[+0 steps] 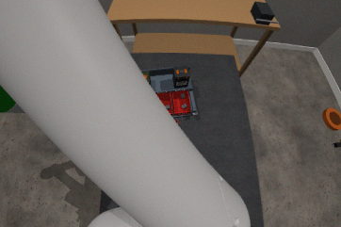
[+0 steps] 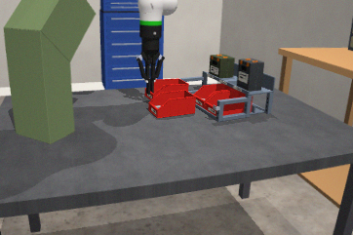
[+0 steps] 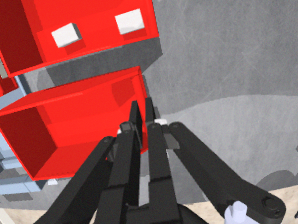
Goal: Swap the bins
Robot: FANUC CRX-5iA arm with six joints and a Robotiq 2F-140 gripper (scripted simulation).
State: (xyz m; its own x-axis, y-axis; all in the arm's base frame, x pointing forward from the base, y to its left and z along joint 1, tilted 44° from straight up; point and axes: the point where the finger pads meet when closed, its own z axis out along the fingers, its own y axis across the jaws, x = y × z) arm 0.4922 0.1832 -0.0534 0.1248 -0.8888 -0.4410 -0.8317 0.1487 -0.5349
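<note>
Now: hand 10 cm to the left of the part, 9 cm short of it and 7 cm above it. The rest, counted from my hand: grey shelf: 31 cm ahead, 7 cm to the right, 1 cm below; dark box: 39 cm ahead, 17 cm to the right, 8 cm above.
</note>
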